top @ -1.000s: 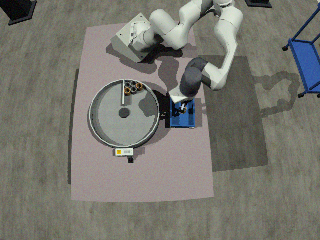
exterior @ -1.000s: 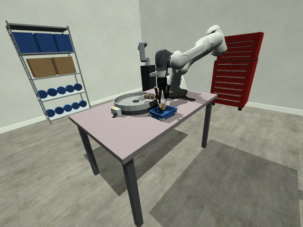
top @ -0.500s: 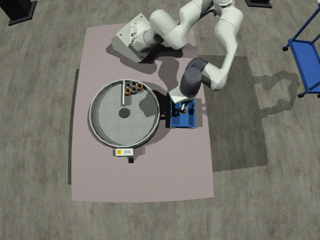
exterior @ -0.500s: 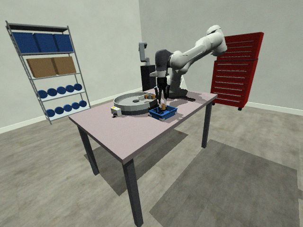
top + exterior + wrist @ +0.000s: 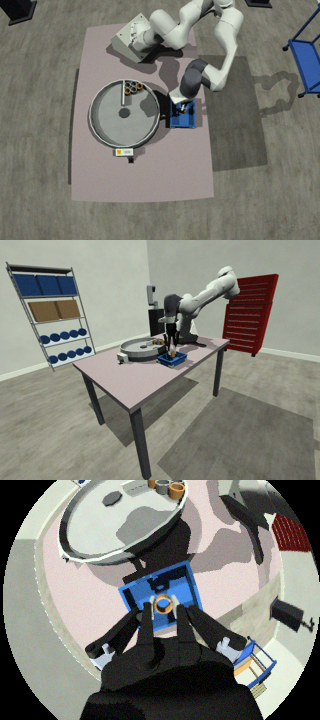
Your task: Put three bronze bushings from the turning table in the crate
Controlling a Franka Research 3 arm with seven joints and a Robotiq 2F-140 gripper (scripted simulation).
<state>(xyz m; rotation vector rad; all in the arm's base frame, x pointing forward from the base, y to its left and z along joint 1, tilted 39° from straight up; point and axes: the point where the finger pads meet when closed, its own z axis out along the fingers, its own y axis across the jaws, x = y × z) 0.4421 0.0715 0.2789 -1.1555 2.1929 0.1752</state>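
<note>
Now: the blue crate 70 mm below my hand. Also, from my hand: turning table (340 mm to the right, 40 mm below, 30 mm behind).
</note>
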